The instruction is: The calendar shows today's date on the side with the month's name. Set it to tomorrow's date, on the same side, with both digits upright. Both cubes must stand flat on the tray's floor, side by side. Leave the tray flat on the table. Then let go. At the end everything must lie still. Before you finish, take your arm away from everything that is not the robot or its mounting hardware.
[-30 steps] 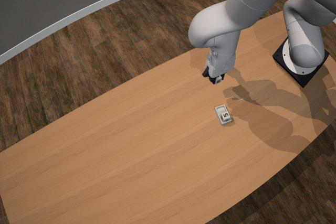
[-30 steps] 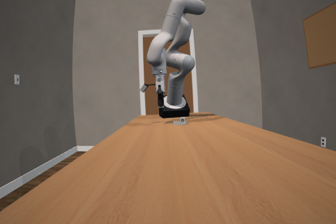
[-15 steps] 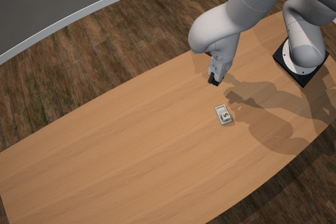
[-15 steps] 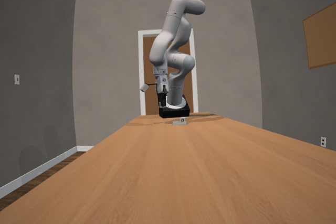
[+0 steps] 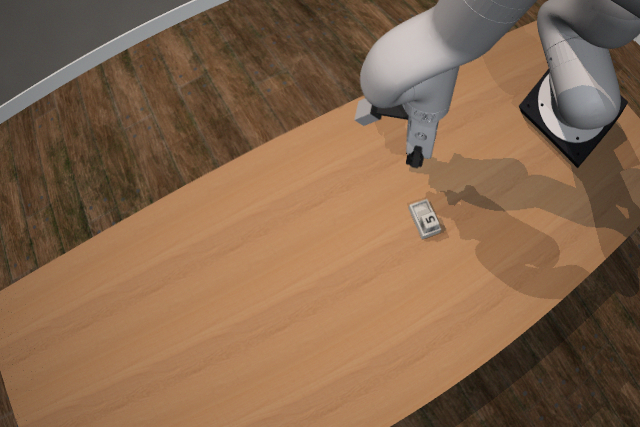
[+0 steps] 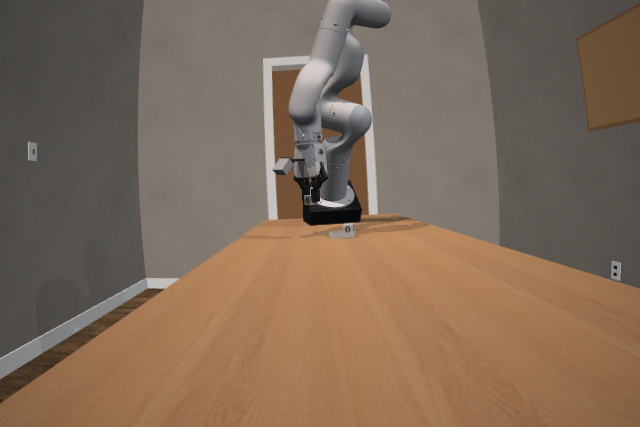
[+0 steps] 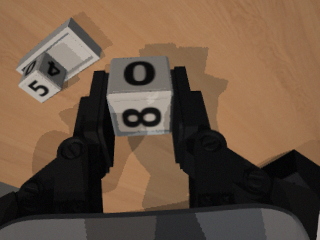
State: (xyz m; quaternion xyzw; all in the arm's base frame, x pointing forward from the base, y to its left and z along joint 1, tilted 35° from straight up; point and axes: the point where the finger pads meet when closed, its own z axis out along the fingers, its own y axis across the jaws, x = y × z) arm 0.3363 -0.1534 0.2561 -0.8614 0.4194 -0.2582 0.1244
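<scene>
Right now the calendar tray is 3 cm ahead of my hand, 9 cm to the left of it and 12 cm below it. The rest, counted from my hand: white digit cube 2 cm below.
</scene>
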